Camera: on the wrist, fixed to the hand. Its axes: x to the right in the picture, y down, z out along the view.
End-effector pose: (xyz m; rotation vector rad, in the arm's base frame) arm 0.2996 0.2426 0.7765 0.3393 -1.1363 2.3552
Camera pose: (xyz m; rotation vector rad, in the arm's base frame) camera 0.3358 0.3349 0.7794 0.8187 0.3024 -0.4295
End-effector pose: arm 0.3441 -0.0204 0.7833 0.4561 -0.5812 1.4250
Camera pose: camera 0.4208 0.0166 0.7324 0.5885 0.5444 -1.4892
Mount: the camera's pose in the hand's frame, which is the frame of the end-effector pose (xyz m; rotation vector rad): 0.0009 -0.0700 -0.0703 0.0851 0.1208 -3.0768
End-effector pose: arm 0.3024 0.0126 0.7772 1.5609 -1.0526 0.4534
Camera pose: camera 0.3775 0.0743 0.7572 1.3228 1.8828 -1.4507
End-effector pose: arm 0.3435 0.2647 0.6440 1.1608 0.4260 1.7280
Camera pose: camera 0.3205 0.3132 0.5606 -0.3884 1.1576 -1.0016
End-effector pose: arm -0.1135 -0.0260 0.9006 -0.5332 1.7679 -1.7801
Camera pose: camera -0.1673 0.0248 0.9667 1.4209 0.4182 0.7428
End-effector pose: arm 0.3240 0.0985 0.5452 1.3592 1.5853 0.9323
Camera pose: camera 0.2327 0.0882 0.5077 -1.6017 1.5223 -1.0359
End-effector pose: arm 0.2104 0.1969 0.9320 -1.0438 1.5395 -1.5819
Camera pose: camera 0.1512 0.2319 1.0035 1.3171 0.8918 0.9077
